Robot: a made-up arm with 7 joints.
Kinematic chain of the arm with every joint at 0, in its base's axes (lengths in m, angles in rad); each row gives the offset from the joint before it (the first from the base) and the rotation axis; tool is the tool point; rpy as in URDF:
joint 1: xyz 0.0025 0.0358 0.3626 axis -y
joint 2: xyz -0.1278 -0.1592 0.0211 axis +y
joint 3: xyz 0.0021 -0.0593 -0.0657 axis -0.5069 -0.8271 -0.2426
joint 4: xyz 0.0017 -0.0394 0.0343 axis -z
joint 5: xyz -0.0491 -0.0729 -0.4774 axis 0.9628 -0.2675 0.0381
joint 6: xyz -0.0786 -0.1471 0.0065 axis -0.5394 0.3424 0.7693
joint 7: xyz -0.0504 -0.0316 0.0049 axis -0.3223 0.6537 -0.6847
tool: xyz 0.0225 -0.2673 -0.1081 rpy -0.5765 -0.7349 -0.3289
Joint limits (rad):
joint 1: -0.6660..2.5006
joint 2: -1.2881..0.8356
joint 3: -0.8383..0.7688
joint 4: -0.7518..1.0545
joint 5: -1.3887..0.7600
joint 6: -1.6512..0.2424
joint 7: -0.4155..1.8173
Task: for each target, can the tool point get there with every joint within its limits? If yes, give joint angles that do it. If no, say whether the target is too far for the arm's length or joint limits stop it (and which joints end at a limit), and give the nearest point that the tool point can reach.
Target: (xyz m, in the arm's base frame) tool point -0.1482 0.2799 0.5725
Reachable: no: joint limits stop it (at a limit: joint 2, joint 4, joint 5, joint 7) | nearest point -0.1843 0.1464 0.6228 | short by 0.147 m
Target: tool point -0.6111 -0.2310 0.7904
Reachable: yes | joints -0.2920 0.6717 -0.4327 0.4268 -0.5746 -0.7778 1.2813
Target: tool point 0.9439 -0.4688 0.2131
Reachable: yes | joints 2.1820 0.3237 0.3608 0.5707 0.3833 -0.3460 0.5889
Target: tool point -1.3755 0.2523 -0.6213
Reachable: no: too far | nearest point -0.8648 0.0056 -0.2567 | short by 0.674 m
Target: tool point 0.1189 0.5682 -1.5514
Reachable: no: too far | nearest point 0.0656 0.0585 -0.6757 | short by 1.015 m
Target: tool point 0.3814 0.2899 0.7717
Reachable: no: joint limits stop it (at a limit: joint 2, joint 3, joint 4, joint 5) | nearest point 0.3822 0.2362 0.7726 | short by 0.054 m
